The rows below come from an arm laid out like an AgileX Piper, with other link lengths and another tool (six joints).
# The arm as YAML. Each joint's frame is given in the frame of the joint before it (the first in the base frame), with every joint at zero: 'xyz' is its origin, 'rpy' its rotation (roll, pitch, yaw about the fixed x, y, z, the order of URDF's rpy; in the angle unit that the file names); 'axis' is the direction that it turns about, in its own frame. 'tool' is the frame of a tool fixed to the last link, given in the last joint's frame.
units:
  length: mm
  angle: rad
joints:
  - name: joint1
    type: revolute
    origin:
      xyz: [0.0, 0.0, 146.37]
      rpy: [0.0, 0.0, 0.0]
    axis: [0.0, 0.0, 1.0]
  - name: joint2
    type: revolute
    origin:
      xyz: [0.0, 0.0, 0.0]
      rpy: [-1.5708, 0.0, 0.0]
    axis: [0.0, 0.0, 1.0]
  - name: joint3
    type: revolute
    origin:
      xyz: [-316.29, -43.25, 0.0]
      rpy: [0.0, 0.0, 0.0]
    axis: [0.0, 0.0, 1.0]
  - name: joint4
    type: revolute
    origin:
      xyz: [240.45, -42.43, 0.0]
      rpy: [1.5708, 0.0, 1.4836]
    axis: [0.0, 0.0, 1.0]
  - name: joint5
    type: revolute
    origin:
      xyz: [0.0, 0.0, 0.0]
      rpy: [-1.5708, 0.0, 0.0]
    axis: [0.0, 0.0, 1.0]
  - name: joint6
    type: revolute
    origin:
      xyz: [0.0, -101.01, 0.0]
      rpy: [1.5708, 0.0, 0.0]
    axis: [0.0, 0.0, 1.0]
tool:
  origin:
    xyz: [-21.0, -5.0, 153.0]
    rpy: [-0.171, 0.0, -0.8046]
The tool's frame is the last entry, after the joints.
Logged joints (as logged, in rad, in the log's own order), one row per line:
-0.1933, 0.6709, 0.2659, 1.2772, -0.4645, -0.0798
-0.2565, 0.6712, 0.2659, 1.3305, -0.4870, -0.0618
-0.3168, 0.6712, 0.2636, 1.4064, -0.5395, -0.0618
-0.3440, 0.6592, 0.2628, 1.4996, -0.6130, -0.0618
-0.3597, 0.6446, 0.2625, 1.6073, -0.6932, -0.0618
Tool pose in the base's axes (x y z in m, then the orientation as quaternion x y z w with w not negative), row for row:
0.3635, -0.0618, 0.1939, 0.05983, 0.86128, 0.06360, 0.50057
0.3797, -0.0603, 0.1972, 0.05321, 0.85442, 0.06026, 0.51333
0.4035, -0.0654, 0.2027, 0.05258, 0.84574, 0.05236, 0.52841
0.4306, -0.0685, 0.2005, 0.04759, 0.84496, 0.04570, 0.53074
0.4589, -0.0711, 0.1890, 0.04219, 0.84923, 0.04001, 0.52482
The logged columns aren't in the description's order. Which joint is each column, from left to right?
Columns, left to right: joint5, joint6, joint4, joint2, joint3, joint1.
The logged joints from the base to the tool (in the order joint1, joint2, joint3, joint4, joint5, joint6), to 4 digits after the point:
-0.0798, 1.2772, -0.4645, 0.2659, -0.1933, 0.6709
-0.0618, 1.3305, -0.4870, 0.2659, -0.2565, 0.6712
-0.0618, 1.4064, -0.5395, 0.2636, -0.3168, 0.6712
-0.0618, 1.4996, -0.6130, 0.2628, -0.3440, 0.6592
-0.0618, 1.6073, -0.6932, 0.2625, -0.3597, 0.6446

